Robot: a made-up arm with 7 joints. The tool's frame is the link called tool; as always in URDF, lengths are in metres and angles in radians. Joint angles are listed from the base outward. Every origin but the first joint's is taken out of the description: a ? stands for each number. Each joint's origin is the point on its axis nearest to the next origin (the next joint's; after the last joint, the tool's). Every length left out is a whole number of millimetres.
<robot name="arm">
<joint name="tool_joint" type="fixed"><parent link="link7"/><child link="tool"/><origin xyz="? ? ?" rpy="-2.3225 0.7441 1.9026"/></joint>
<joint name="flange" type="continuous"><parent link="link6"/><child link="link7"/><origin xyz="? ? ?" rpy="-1.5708 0 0"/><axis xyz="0 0 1"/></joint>
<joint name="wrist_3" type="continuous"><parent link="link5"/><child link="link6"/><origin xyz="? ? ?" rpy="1.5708 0 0"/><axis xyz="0 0 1"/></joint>
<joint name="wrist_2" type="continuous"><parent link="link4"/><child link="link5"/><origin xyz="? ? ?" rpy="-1.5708 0 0"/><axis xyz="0 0 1"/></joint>
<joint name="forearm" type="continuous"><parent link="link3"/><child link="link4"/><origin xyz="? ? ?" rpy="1.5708 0 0"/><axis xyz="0 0 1"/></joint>
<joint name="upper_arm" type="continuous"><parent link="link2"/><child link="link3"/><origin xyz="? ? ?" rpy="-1.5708 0 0"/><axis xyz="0 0 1"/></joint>
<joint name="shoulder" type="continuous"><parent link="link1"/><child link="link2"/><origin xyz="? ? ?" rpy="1.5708 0 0"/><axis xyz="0 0 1"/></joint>
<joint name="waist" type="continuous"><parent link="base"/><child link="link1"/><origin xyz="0.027 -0.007 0.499" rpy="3.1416 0 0"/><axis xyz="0 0 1"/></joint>
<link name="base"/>
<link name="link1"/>
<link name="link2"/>
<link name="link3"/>
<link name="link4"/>
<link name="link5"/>
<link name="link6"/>
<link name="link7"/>
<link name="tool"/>
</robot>
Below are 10 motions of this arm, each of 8 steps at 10 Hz.
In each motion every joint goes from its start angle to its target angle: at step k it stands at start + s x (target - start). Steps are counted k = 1, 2, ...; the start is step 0. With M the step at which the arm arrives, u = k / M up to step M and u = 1 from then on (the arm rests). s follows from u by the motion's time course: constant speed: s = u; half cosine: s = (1 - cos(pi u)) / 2; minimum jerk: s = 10 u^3 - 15 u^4 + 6 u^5.
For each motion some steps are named. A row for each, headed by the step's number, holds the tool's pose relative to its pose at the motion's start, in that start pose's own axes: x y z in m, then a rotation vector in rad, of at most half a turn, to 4 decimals.
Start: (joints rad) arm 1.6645 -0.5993 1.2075 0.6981 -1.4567 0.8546 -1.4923
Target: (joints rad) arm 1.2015 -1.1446 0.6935 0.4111 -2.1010 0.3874 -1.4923
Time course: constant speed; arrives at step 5
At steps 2, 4, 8:
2: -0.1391 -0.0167 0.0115 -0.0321 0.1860 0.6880
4: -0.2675 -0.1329 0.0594 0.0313 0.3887 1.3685
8: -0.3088 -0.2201 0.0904 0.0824 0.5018 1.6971

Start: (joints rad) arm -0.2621 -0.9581 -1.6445 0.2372 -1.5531 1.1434 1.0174
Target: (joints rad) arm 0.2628 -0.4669 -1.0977 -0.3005 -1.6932 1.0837 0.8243
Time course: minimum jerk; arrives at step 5
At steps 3, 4, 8:
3: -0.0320 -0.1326 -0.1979 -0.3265 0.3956 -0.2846
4: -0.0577 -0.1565 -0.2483 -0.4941 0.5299 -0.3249
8: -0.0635 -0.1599 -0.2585 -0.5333 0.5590 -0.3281

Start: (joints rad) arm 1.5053 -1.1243 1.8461 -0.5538 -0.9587 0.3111 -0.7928
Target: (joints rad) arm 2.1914 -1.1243 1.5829 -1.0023 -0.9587 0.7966 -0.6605
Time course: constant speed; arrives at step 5
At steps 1, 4, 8:
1: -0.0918 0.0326 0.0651 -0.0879 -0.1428 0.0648
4: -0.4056 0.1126 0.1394 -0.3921 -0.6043 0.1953
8: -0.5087 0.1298 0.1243 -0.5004 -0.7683 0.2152

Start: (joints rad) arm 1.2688 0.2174 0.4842 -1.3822 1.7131 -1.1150 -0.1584
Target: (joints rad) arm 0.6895 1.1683 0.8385 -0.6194 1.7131 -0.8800 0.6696
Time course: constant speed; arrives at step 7
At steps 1, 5, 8:
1: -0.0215 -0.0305 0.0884 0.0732 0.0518 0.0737
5: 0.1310 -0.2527 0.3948 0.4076 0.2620 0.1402
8: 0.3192 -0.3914 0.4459 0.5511 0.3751 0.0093

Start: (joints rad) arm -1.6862 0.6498 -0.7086 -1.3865 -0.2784 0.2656 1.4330
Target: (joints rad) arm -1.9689 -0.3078 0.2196 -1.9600 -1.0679 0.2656 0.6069
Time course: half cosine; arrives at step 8
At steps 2, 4, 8:
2: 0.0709 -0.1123 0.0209 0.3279 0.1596 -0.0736
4: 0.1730 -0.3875 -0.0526 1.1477 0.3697 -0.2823
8: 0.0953 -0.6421 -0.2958 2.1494 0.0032 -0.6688

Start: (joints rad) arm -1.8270 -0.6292 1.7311 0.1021 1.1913 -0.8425 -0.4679
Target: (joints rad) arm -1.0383 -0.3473 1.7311 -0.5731 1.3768 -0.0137 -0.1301
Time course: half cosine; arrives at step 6
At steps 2, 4, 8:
2: 0.1128 -0.0445 -0.0015 -0.3182 -0.1592 -0.2184
4: 0.2853 -0.1935 0.0928 -0.8452 -0.3615 -0.7500
8: 0.3196 -0.2786 0.1809 -1.0278 -0.3967 -1.0476

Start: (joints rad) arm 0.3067 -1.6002 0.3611 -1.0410 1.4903 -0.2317 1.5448
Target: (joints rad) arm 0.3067 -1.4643 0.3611 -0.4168 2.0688 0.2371 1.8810
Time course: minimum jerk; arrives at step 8
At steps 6, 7, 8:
6: -0.0948 -0.2901 0.0852 0.0296 -0.7035 -0.7659
7: -0.1065 -0.3147 0.0829 0.0096 -0.7466 -0.8549
8: -0.1086 -0.3191 0.0823 0.0055 -0.7539 -0.8714

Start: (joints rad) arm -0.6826 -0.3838 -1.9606 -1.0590 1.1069 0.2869 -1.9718
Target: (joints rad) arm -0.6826 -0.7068 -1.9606 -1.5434 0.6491 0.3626 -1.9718
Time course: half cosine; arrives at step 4
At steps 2, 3, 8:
2: -0.1064 -0.0009 0.0415 0.2589 0.1339 0.2753
3: -0.1752 -0.0213 0.0690 0.4305 0.2379 0.4807
8: -0.2014 -0.0342 0.0797 0.4989 0.2821 0.5679

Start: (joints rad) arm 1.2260 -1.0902 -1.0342 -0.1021 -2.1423 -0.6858 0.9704
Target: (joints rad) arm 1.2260 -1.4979 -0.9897 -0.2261 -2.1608 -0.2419 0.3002
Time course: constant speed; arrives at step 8
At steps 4, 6, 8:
4: -0.1968 0.0443 0.0096 0.1234 -0.0192 0.5758
6: -0.2982 0.0480 0.0025 0.1384 0.0049 0.8706
8: -0.3987 0.0391 -0.0121 0.1185 0.0502 1.1636

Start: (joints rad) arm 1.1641 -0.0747 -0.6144 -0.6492 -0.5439 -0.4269 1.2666
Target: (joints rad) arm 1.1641 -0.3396 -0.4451 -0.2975 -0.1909 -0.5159 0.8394
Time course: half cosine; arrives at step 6
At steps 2, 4, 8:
2: -0.0148 -0.0171 0.0419 0.0715 -0.0440 0.0064
4: -0.0466 -0.0581 0.1156 0.2147 -0.1455 0.0170
8: -0.0633 -0.0807 0.1467 0.2847 -0.2031 0.0228

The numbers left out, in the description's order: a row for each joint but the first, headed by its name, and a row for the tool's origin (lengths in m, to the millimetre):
tool: -0.005 -0.027 0
flange: -0.015 -0.176 0
wrist_3: -0.017 -0.052 0
wrist_2: 0.012 -0.273 0
forearm: 0.024 0.026 0
upper_arm: -0.013 -0.339 0
shoulder: -0.025 0.062 0

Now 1 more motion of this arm.
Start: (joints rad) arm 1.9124 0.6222 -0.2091 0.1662 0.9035 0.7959 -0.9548
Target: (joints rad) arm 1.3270 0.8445 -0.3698 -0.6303 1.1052 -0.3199 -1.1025
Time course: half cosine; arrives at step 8
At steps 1, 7, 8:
1: -0.0148 -0.0048 0.0118 0.0506 -0.0432 0.0187
7: -0.2780 -0.2402 0.0344 1.3260 -0.7897 0.3496
8: -0.2827 -0.2491 0.0264 1.3775 -0.8092 0.3523

